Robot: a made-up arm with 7 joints. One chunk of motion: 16 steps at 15 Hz.
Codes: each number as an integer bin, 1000 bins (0 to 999) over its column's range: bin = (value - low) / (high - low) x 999, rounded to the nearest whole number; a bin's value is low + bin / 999 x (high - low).
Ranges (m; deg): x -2.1..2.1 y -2.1..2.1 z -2.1..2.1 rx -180..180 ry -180..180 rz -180..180
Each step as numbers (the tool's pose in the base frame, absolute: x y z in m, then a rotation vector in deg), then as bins.
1 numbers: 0.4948 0.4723 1.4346 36.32 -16.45 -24.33
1 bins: 617 612 841 600 454 432
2 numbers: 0.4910 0.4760 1.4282 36.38 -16.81 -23.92
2 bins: 616 613 839 600 453 433
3 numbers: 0.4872 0.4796 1.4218 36.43 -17.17 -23.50
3 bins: 615 614 838 601 452 434
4 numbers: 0.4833 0.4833 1.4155 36.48 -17.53 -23.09
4 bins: 614 614 836 601 451 435
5 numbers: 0.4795 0.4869 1.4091 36.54 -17.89 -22.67
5 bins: 614 615 835 601 450 437
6 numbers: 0.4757 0.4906 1.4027 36.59 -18.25 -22.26
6 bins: 613 616 833 601 449 438
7 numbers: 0.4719 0.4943 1.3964 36.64 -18.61 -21.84
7 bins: 612 617 832 601 448 439
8 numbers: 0.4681 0.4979 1.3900 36.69 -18.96 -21.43
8 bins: 611 618 830 601 447 440
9 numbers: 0.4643 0.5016 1.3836 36.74 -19.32 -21.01
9 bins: 610 619 829 601 446 441
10 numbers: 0.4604 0.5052 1.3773 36.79 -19.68 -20.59
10 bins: 609 620 827 602 445 442
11 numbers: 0.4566 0.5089 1.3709 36.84 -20.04 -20.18
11 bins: 608 621 826 602 444 444
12 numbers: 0.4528 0.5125 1.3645 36.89 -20.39 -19.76
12 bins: 607 621 824 602 443 445
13 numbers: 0.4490 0.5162 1.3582 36.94 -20.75 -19.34
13 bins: 606 622 823 602 442 446
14 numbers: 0.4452 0.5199 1.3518 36.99 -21.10 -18.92
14 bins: 605 623 821 602 441 447
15 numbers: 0.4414 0.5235 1.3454 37.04 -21.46 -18.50
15 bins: 604 624 820 602 440 448
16 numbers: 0.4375 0.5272 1.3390 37.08 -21.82 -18.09
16 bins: 604 625 818 602 439 449
